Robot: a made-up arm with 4 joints.
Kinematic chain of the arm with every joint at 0, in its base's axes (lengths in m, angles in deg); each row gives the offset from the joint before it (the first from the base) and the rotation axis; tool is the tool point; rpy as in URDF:
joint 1: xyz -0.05 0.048 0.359 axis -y
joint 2: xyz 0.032 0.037 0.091 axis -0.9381 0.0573 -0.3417
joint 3: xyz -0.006 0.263 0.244 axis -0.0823 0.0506 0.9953
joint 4: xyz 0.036 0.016 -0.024 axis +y
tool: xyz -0.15 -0.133 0.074 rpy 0 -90 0
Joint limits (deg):
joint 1: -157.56..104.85
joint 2: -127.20..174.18
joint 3: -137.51..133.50
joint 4: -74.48..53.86
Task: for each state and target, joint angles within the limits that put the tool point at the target. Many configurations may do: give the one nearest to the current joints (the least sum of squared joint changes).
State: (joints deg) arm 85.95 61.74 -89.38 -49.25
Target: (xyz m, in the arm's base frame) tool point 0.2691 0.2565 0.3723
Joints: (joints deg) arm 71.04 90.36 -96.25 -48.50
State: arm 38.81 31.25 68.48 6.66
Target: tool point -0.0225 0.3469 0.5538
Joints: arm 31.77 63.55 52.07 -14.21
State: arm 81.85 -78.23 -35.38 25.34
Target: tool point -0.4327 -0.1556 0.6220
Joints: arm 36.62 -67.92 -67.49 27.31
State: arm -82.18 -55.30 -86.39 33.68
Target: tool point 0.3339 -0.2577 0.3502
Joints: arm -108.13 -80.79 -78.74 45.52
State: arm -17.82 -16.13 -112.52 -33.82
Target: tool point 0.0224 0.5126 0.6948
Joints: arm -13.75 -1.57 -122.21 -16.65
